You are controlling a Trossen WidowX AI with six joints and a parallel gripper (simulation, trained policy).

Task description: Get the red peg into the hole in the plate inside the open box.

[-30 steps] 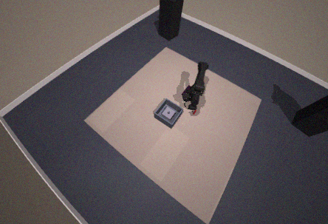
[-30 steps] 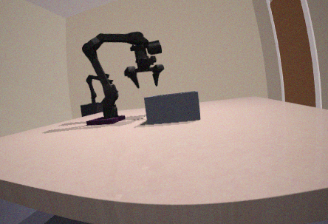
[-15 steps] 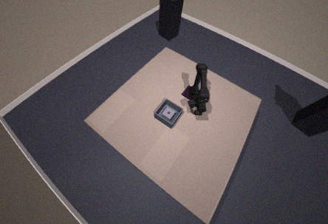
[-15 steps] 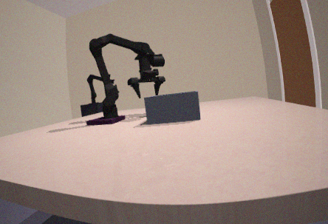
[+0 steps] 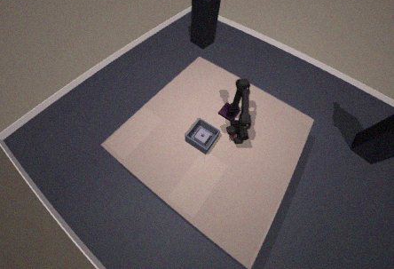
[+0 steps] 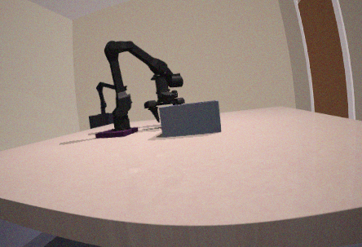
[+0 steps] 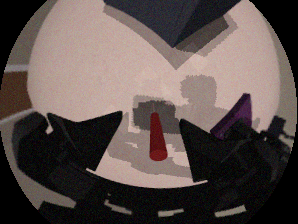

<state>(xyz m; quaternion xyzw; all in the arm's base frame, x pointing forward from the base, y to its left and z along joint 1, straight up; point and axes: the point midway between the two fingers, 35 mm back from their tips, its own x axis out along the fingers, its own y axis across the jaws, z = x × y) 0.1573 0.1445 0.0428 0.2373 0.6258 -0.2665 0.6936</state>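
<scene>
The red peg lies 10 mm behind my gripper tip and 10 mm above it. Round my gripper tip: grey-blue box (180 mm ahead, 170 mm to the right).
</scene>
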